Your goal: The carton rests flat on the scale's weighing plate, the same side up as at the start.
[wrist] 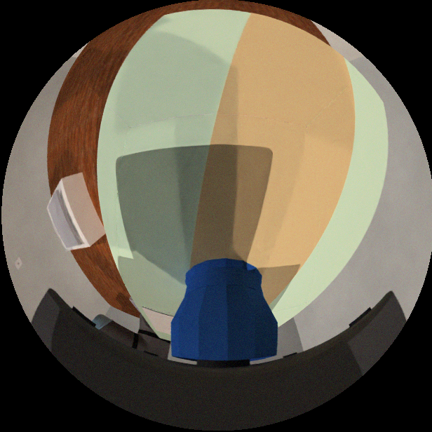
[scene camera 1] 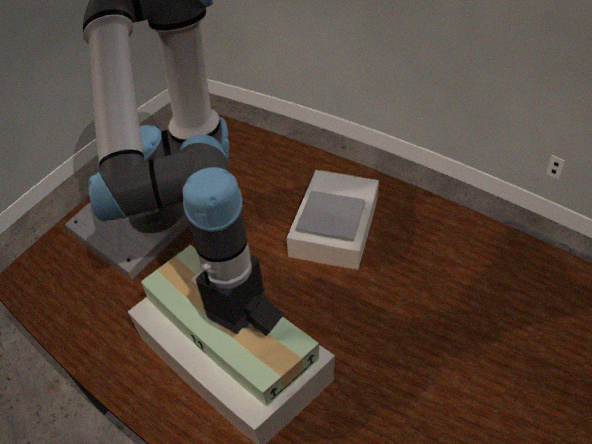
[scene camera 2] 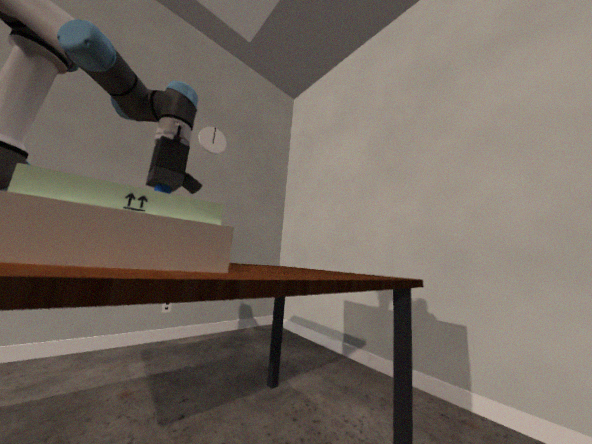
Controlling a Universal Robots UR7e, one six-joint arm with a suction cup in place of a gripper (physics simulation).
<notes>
In view: my suction cup point(wrist: 223, 316), a large white block point(scene camera 2: 48, 231), a pale green carton point(scene camera 1: 265, 365) and a white scale point(scene camera 1: 331, 227).
The pale green carton shows as well in the wrist view point(wrist: 222, 136). The white scale is seen too in the wrist view point(wrist: 71, 211). The wrist view does not show the large white block, which is hidden by the pale green carton. Scene camera 2 misses the white scale, which is hidden by the large white block.
</notes>
